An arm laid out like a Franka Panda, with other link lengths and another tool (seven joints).
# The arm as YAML. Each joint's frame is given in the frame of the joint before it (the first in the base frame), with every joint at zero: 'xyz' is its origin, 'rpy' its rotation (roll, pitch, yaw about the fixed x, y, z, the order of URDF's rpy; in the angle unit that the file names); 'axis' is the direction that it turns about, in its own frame. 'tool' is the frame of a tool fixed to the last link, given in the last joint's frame.
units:
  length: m
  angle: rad
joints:
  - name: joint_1
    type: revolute
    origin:
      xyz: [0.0, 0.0, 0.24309]
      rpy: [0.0, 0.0, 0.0]
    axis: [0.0, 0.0, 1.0]
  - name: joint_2
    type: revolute
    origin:
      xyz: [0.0, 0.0, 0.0]
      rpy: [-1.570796, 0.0, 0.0]
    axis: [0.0, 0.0, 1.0]
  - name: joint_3
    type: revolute
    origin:
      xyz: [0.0, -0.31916, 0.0]
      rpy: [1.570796, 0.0, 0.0]
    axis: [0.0, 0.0, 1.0]
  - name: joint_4
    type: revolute
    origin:
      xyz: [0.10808, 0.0, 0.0]
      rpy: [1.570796, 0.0, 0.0]
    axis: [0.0, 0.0, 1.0]
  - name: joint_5
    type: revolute
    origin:
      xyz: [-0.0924, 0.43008, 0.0]
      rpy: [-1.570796, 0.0, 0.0]
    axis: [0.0, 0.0, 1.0]
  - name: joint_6
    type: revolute
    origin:
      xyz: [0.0, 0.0, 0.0]
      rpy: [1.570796, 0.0, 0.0]
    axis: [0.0, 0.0, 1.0]
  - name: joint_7
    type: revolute
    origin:
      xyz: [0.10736, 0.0, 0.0]
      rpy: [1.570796, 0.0, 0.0]
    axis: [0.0, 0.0, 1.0]
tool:
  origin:
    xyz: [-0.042, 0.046, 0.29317]
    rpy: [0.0, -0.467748, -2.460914]
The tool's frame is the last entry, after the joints.
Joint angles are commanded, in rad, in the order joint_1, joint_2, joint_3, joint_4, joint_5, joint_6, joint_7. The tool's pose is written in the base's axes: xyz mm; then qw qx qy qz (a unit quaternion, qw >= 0). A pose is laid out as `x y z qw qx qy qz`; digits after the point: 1 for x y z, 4 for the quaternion.
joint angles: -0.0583 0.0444 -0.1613 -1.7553 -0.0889 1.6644 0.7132
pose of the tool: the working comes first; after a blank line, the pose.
Where each joint sits with the arm in this pose, in the base's axes (m; each line is computed from the numbers above, not from the rounded line before):
joint_1: 0.0000 0.0000 0.2431
joint_2: 0.0000 0.0000 0.2431
joint_3: 0.0141 -0.0008 0.5619
joint_4: 0.1195 -0.0244 0.5572
joint_5: 0.5488 -0.1202 0.5499
joint_6: 0.5488 -0.1202 0.5499
joint_7: 0.6528 -0.1425 0.5354
the tool: 0.5472 -0.1556 0.2552

547.2 -155.6 255.2 0.1320 0.6775 0.6825 -0.2403
